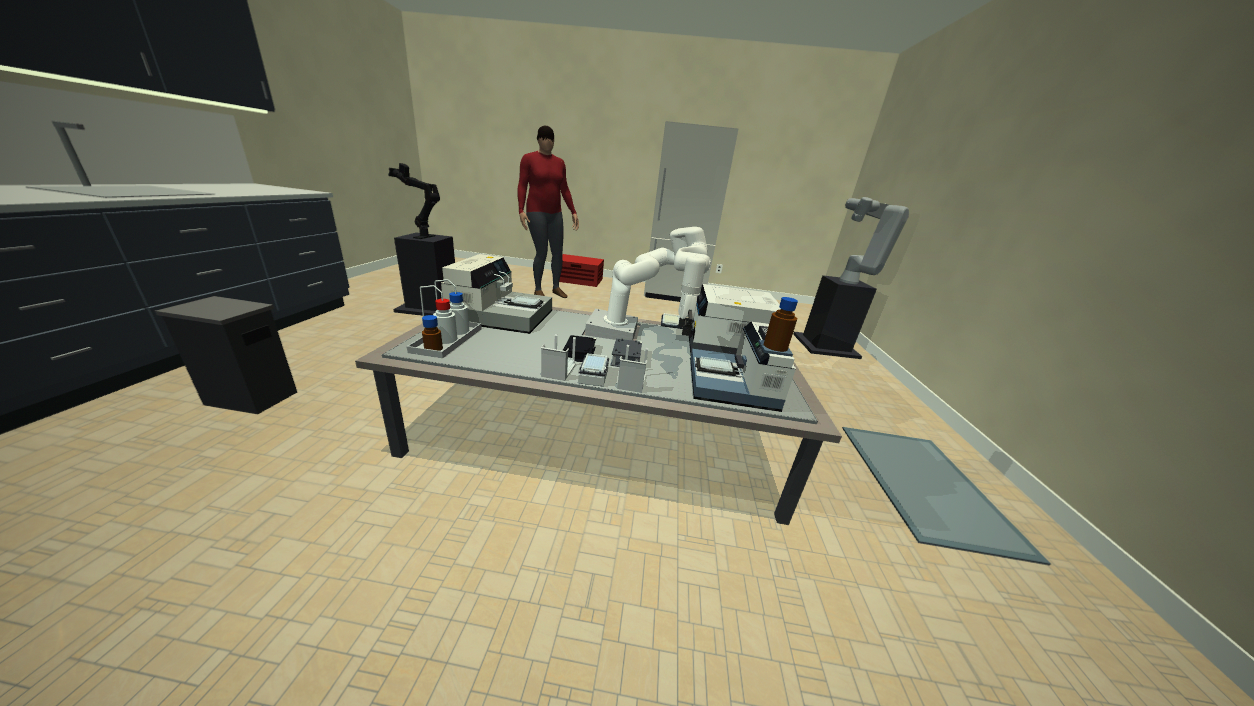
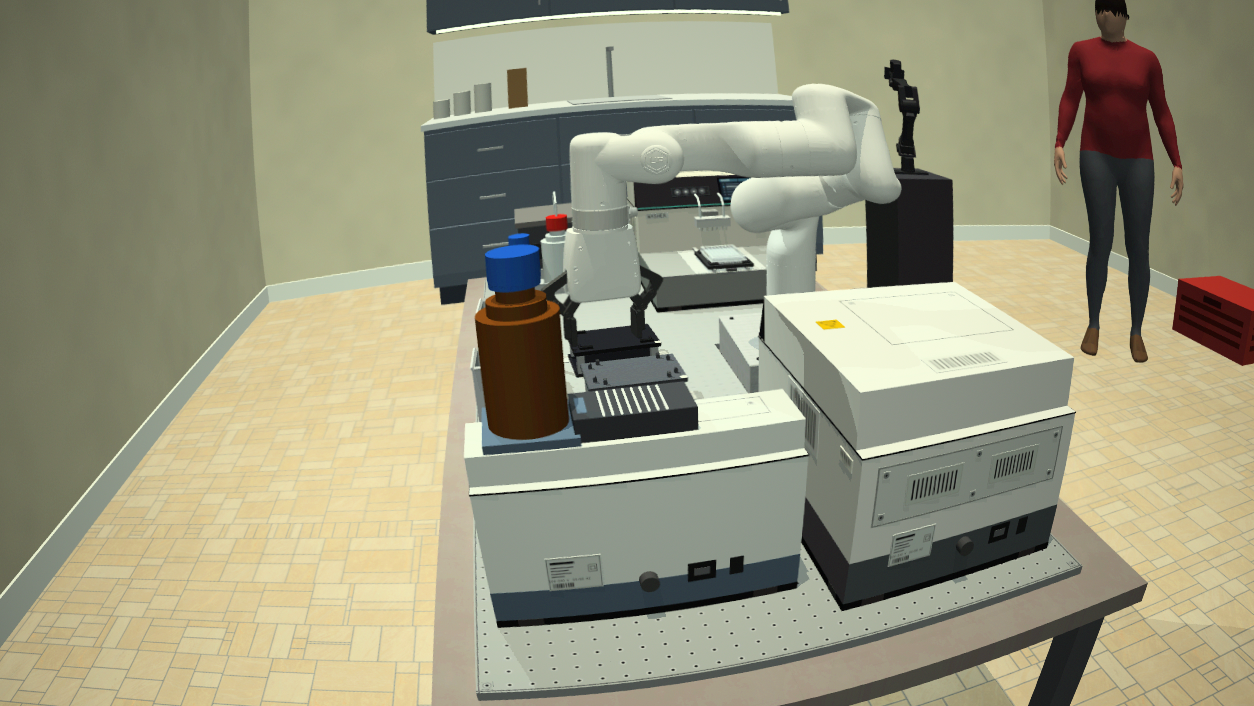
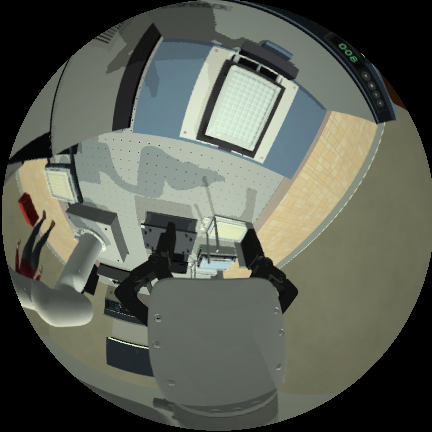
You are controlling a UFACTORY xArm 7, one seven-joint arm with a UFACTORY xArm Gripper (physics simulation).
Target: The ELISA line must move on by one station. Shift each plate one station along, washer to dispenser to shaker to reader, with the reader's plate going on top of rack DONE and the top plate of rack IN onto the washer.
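Places are measured from the arm's base along level axes (x down, y left, z ahead), in centimetres.
Pixels of known places: gripper, fingertip midpoint: (image 1: 683,331) (image 2: 605,339) (image 3: 210,233); arm's base, link origin: (image 1: 615,320) (image 3: 93,238).
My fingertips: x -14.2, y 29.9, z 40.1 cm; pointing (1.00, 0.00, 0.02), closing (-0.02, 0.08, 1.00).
Ahead of a thing's pixels: the offset from my fingertips to its top centre. "*": to the spot under its first point.
My gripper (image 1: 687,326) (image 2: 611,350) (image 3: 210,233) is open and empty, pointing down above the table between the arm's base and the dispenser. A clear plate @[dz +2.1, dx +11.4, dy +15.3 cm] (image 1: 716,363) (image 3: 243,107) sits on the dispenser's blue deck. A yellowish plate @[dz -36.6, dx +7.8, dy -1.8 cm] (image 1: 670,320) (image 3: 62,184) lies on the reader's extended tray. A pale blue plate @[dz +11.0, dx +12.7, dy -34.0 cm] (image 1: 594,363) (image 3: 216,263) sits on the small shaker between two racks. The washer's plate @[dz -41.9, dx +8.6, dy -77.5 cm] (image 1: 524,300) (image 2: 724,254) sits on its deck. The rack @[* dz +18.7, dx +12.0, dy -19.2 cm] (image 1: 631,373) nearer the dispenser has a yellowish plate @[dz +11.9, dx +17.4, dy -18.6 cm] (image 3: 231,229) in it. The other rack (image 1: 553,362) hides its contents; labels are unreadable.
The white reader @[dz -34.8, dx -7.4, dy +28.9 cm] (image 1: 735,308) (image 2: 921,350) and the dispenser (image 1: 772,378) (image 2: 640,517), with an amber bottle @[* dz +17.9, dx -12.0, dy +30.7 cm] (image 1: 781,328) (image 2: 523,368) on top, stand at the right end. Dark raised stands (image 1: 626,349) (image 2: 633,370) (image 3: 170,239) are behind the racks. Bottles @[dz -6.6, dx -5.2, dy -103.3 cm] (image 1: 444,323) stand beside the washer.
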